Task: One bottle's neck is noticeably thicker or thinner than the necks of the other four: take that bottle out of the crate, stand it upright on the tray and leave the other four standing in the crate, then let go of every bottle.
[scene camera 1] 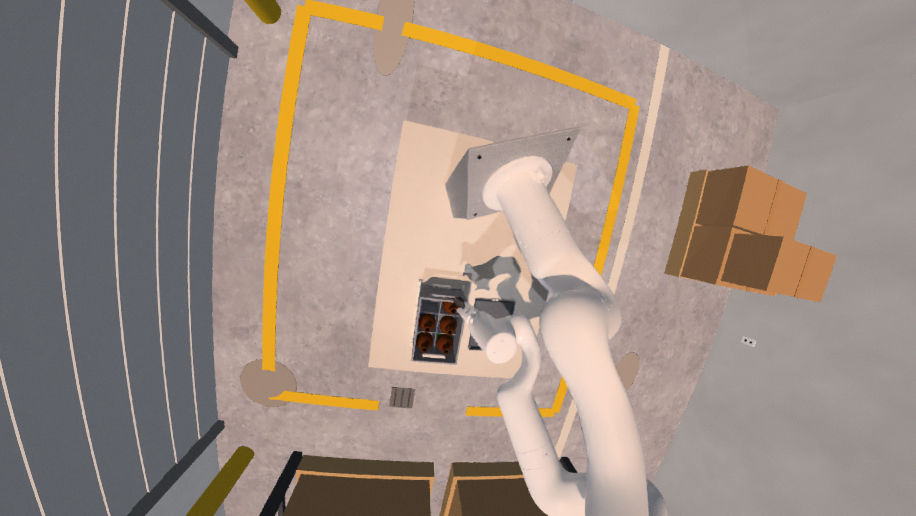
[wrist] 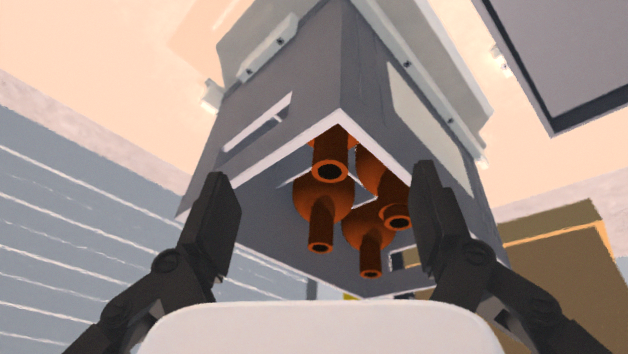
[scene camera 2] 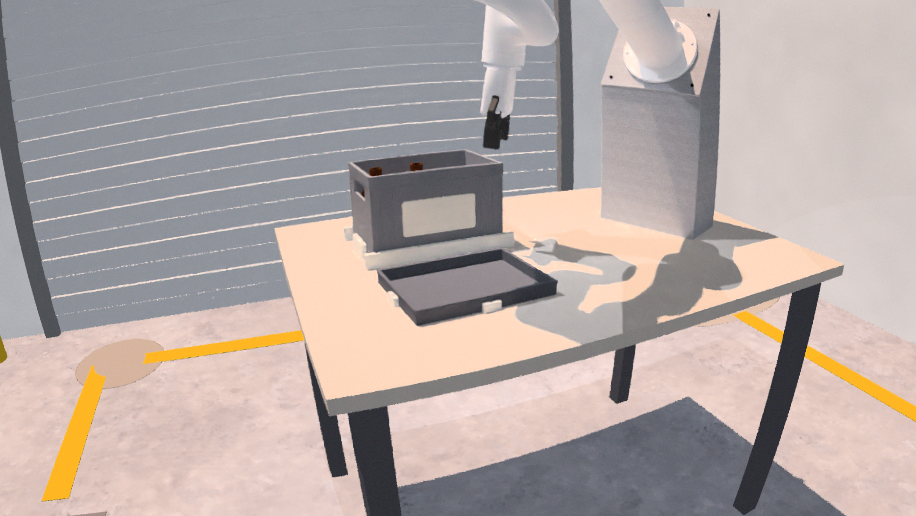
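Note:
The dark grey crate (scene camera 1: pixel 442 288) (scene camera 2: pixel 384 217) (wrist: pixel 320 75) stands on the table and holds all five brown bottles. In the wrist view, the nearest neck (wrist: pixel 330 150) looks wide, a neck (wrist: pixel 395 200) near the right finger also looks thick, and two farther necks (wrist: pixel 320 227) (wrist: pixel 370 259) look thinner. Distance makes comparison uncertain; the fifth neck is hidden. The tray (scene camera 1: pixel 493 307) (scene camera 2: pixel 467 282) (wrist: pixel 565 60) beside the crate holds no bottle. My gripper (scene camera 2: pixel 491 144) (wrist: pixel 320 186) is wide open and empty, tilted, above the crate's base-side end.
White rails (scene camera 2: pixel 442 249) run along the crate's foot, and small white stops (scene camera 2: pixel 491 306) sit at the tray's edge. The arm's grey pedestal (scene camera 2: pixel 650 153) stands on the table (scene camera 2: pixel 397 358). Cardboard boxes (scene camera 1: pixel 756 256) are on the floor beyond the yellow line.

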